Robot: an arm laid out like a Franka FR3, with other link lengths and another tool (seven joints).
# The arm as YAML. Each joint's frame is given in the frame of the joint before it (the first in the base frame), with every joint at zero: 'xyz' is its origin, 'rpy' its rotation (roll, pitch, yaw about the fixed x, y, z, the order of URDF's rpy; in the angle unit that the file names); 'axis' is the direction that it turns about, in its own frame. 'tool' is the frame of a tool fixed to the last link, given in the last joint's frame.
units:
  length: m
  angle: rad
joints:
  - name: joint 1
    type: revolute
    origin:
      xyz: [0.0, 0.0, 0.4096]
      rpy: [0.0, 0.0, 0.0]
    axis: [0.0, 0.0, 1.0]
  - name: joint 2
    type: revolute
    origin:
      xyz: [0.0, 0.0, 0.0]
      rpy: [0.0, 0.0, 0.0]
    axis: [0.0, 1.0, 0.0]
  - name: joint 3
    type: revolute
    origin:
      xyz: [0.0, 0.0, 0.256]
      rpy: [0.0, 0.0, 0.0]
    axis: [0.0, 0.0, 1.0]
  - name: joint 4
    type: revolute
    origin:
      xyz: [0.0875, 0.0, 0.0]
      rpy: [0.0, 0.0, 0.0]
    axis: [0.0, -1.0, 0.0]
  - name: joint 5
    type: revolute
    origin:
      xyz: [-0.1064, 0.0, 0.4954]
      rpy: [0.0, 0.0, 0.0]
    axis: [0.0, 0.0, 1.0]
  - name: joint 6
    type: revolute
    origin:
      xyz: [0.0, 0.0, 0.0]
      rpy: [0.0, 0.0, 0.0]
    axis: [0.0, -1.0, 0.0]
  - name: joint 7
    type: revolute
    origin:
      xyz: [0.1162, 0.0, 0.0]
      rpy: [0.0, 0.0, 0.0]
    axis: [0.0, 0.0, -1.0]
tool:
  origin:
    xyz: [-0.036, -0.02, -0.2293]
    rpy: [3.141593, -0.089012, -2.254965]
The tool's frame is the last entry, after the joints.
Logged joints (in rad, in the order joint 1, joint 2, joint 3, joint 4, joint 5, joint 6, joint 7), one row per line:
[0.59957, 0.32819, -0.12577, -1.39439, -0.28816, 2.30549, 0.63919]
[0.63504, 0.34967, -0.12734, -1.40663, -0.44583, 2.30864, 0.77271]
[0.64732, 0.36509, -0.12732, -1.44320, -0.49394, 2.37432, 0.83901]
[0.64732, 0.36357, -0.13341, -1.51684, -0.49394, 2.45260, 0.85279]
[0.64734, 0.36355, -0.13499, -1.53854, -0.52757, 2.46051, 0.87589]
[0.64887, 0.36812, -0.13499, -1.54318, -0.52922, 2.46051, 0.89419]
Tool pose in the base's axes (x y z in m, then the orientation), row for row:
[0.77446, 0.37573, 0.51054, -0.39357, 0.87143, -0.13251, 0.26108]
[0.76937, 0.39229, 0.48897, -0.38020, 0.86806, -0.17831, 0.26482]
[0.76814, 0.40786, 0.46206, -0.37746, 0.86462, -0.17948, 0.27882]
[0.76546, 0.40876, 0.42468, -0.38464, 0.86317, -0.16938, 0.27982]
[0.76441, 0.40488, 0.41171, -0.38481, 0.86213, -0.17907, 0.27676]
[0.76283, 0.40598, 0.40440, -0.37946, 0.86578, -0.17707, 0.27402]
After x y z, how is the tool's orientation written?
As a quaternion, x y z w.
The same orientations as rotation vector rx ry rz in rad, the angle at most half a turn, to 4 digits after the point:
[-1.0655, 2.3591, -0.3587]
[-1.0273, 2.3455, -0.4818]
[-1.0127, 2.3197, -0.4815]
[-1.0314, 2.3146, -0.4542]
[-1.0335, 2.3154, -0.4809]
[-1.0205, 2.3284, -0.4762]

